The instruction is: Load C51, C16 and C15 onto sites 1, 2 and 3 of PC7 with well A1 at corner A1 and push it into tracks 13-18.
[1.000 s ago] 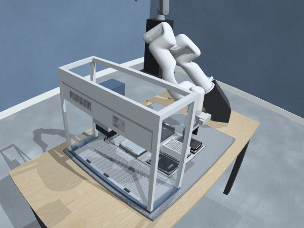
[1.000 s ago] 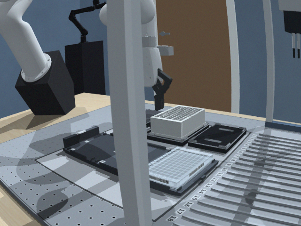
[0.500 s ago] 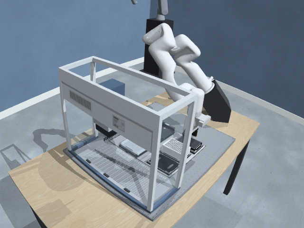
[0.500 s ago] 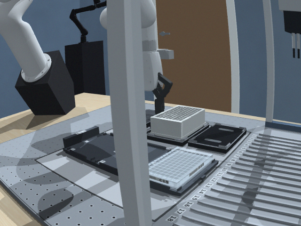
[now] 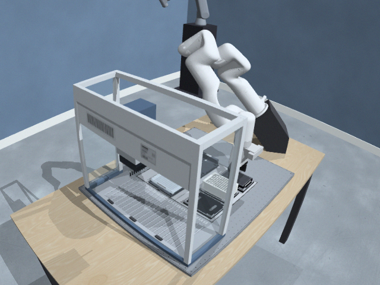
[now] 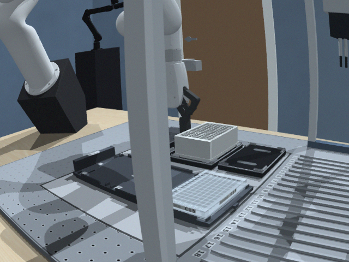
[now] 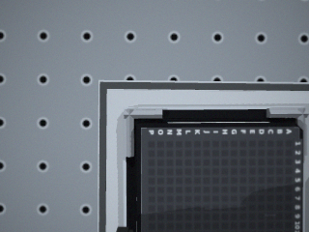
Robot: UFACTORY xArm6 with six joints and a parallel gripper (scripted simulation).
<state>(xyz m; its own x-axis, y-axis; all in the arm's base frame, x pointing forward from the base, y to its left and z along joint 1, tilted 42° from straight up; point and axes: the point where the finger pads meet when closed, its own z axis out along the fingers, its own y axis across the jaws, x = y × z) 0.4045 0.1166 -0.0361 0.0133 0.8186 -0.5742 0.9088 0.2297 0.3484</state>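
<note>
The black 384-well plate C16 lies 3 cm below my hand. Round my hand: black carrier PC7: 11 cm ahead, 20 cm to the right, 3 cm below; then white frame post: 31 cm ahead, 42 cm to the right, 20 cm above.
</note>
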